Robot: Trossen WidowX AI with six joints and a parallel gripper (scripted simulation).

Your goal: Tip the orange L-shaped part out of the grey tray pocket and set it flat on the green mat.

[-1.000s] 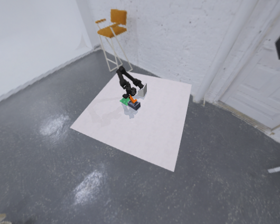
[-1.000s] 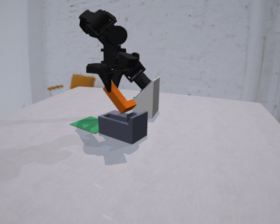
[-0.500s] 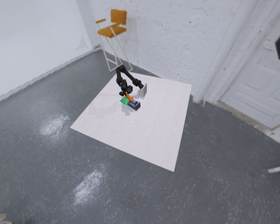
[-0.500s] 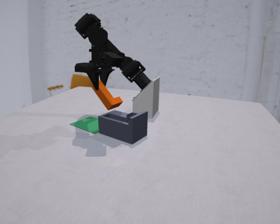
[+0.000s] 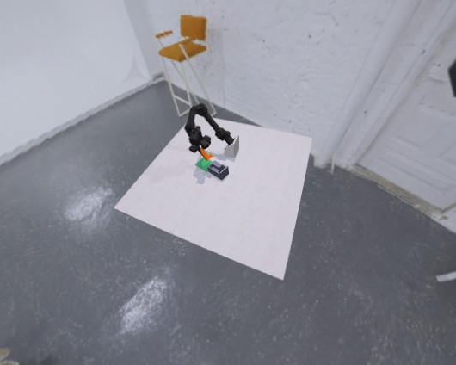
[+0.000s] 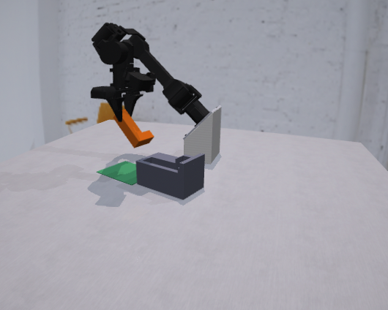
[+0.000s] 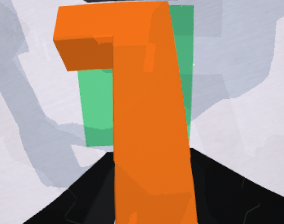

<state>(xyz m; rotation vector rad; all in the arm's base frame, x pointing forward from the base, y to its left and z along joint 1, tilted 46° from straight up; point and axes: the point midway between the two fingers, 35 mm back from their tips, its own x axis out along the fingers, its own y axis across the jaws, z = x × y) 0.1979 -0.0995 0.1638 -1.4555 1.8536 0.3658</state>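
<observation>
My gripper tip is 17 cm above the green mat. Also, from my gripper tip: orange L-shaped part 3 cm to the left, 3 cm below.
</observation>
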